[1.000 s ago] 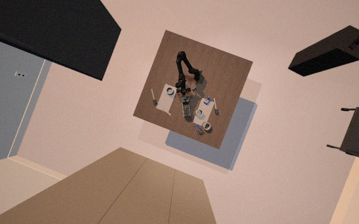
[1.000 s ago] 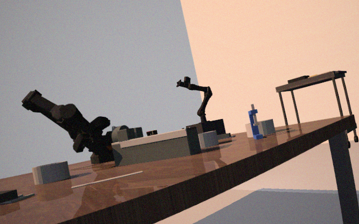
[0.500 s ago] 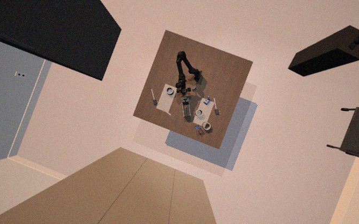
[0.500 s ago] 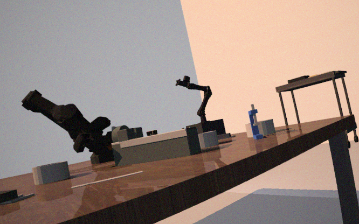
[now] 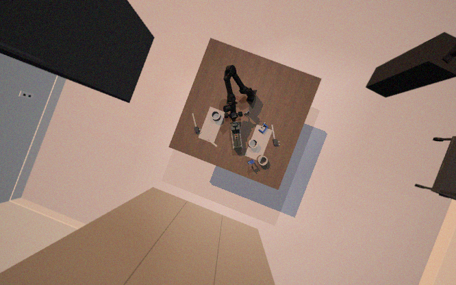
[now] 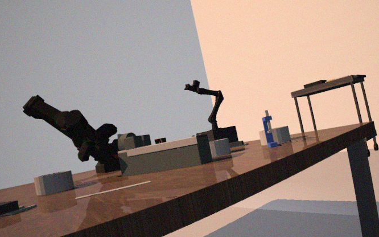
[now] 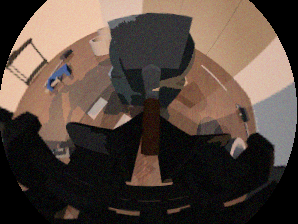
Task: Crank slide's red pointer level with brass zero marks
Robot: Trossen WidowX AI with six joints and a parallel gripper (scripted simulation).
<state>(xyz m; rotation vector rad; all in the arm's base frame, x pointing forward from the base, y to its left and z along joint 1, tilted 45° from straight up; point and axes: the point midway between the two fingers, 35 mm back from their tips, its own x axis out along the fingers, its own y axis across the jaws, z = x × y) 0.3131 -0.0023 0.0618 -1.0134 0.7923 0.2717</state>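
The red pointer lies 120 mm ahead of my gripper tip, 90 mm to the left of it and 50 mm above it. From my gripper tip the other things lie so: crank handle: 30 mm above, 20 mm behind, 10 mm to the right; thin white rod: 310 mm ahead, 110 mm to the right, 30 mm below.
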